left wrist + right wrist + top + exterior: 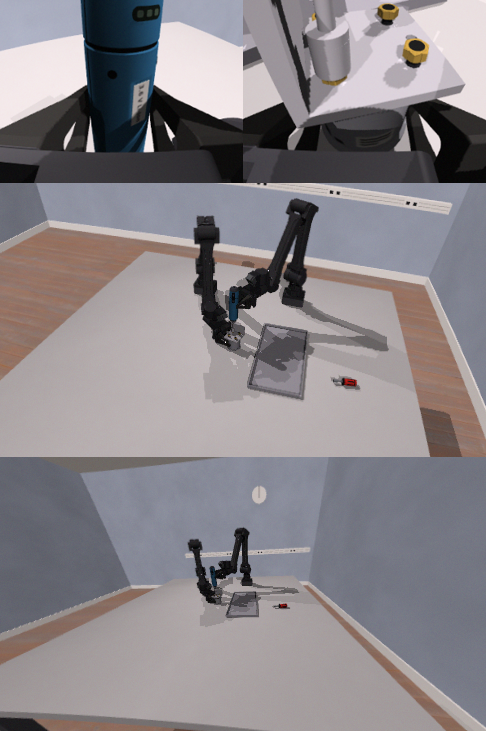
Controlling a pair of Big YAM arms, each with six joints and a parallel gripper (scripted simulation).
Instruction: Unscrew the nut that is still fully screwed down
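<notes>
Now: right hand 5 cm below the grey bracket. Round my right hand: flat grey tray 3 cm ahead, 22 cm to the left, 2 cm below; nut 1 cm ahead, 2 cm to the right, 5 cm above; grey tip 2 cm behind, 1 cm to the right, 7 cm above.
</notes>
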